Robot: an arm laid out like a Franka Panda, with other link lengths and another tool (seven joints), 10 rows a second.
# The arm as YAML. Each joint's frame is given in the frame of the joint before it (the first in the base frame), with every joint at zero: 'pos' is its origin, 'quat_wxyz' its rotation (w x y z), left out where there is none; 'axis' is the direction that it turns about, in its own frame. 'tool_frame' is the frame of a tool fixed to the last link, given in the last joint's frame.
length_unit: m
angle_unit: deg
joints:
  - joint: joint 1
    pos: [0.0, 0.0, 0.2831]
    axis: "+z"
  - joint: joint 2
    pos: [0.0, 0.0, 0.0]
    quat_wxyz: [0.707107, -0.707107, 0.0, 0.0]
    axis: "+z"
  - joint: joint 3
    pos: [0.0, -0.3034, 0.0]
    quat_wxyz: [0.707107, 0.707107, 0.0, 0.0]
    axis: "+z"
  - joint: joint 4
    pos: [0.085, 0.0, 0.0]
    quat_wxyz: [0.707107, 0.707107, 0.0, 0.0]
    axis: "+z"
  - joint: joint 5
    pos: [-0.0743, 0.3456, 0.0]
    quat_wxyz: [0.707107, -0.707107, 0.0, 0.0]
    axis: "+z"
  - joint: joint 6
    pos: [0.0, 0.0, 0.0]
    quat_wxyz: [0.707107, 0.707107, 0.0, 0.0]
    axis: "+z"
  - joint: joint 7
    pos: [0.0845, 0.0, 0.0]
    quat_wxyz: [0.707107, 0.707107, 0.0, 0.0]
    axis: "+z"
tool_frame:
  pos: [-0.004, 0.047, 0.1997]
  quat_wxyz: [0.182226, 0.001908, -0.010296, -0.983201]
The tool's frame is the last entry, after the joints.
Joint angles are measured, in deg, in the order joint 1, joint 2, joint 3, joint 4, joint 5, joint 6, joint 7. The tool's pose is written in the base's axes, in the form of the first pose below.
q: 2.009, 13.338, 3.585, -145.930, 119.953, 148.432, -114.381
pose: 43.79 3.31 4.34 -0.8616 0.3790 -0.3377 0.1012 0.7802 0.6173
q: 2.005, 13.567, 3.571, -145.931, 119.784, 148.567, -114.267
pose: 43.67 3.24 4.16 -0.8637 0.3779 -0.3335 0.1046 0.7816 0.6150
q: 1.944, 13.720, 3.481, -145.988, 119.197, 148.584, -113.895
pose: 43.54 3.12 4.00 -0.8668 0.3755 -0.3282 0.1068 0.7826 0.6133
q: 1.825, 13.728, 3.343, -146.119, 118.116, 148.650, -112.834
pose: 43.37 2.92 3.89 -0.8704 0.3759 -0.3179 0.1140 0.7821 0.6126
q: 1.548, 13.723, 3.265, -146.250, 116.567, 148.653, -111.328
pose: 43.19 2.68 3.78 -0.8752 0.3763 -0.3041 0.1225 0.7805 0.6130
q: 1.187, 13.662, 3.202, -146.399, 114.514, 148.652, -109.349
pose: 43.00 2.40 3.70 -0.8810 0.3760 -0.2871 0.1324 0.7786 0.6134
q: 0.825, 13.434, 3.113, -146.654, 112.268, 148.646, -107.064
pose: 42.75 2.11 3.68 -0.8866 0.3770 -0.2681 0.1444 0.7761 0.6139
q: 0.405, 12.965, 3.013, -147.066, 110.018, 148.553, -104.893
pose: 42.49 1.78 3.77 -0.8913 0.3773 -0.2515 0.1543 0.7738 0.6143
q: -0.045, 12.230, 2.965, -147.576, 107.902, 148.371, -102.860
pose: 42.25 1.50 4.02 -0.8948 0.3776 -0.2383 0.1614 0.7711 0.6159
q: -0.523, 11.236, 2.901, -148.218, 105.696, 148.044, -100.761
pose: 42.00 1.25 4.39 -0.8979 0.3776 -0.2262 0.1668 0.7675 0.6189
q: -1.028, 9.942, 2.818, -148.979, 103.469, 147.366, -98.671
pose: 41.78 1.10 4.93 -0.9007 0.3770 -0.2159 0.1686 0.7614 0.6260
